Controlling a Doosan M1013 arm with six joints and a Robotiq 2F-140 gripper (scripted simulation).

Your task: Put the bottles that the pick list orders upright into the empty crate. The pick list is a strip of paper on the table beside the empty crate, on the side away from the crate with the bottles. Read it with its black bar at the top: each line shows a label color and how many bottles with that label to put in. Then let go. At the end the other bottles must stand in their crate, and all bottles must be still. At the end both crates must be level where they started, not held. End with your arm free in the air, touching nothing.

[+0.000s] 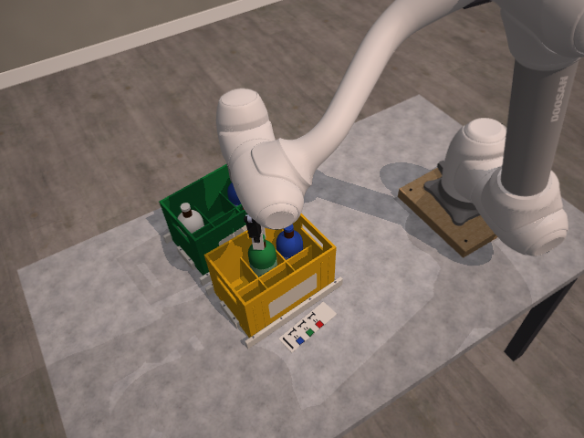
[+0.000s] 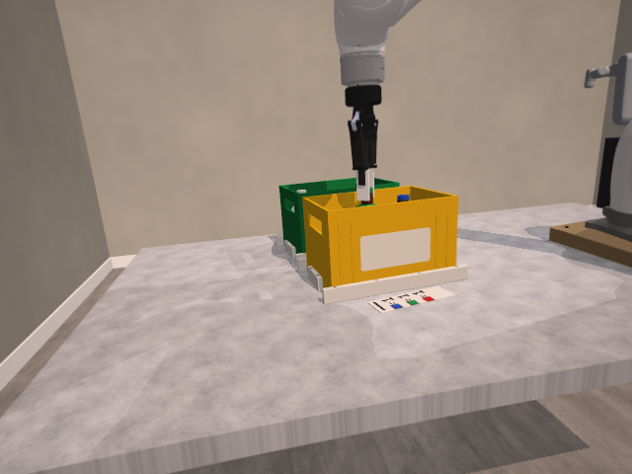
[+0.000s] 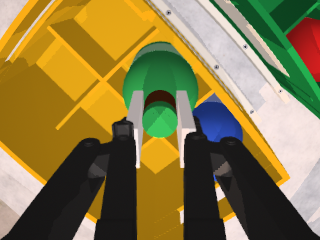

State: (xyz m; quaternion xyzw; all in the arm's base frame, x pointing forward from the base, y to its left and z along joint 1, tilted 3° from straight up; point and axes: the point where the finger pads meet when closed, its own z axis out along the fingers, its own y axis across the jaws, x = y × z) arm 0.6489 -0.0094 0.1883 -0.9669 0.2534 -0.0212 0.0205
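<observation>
Right now my hand is 8 cm above the green bottle. From my hand the other things lie so: yellow crate: 11 cm below, 4 cm to the left, 1 cm behind; then blue bottle: 11 cm below, 9 cm behind, 2 cm to the right; then red-capped bottle: 18 cm to the right, 11 cm below, 5 cm behind.
</observation>
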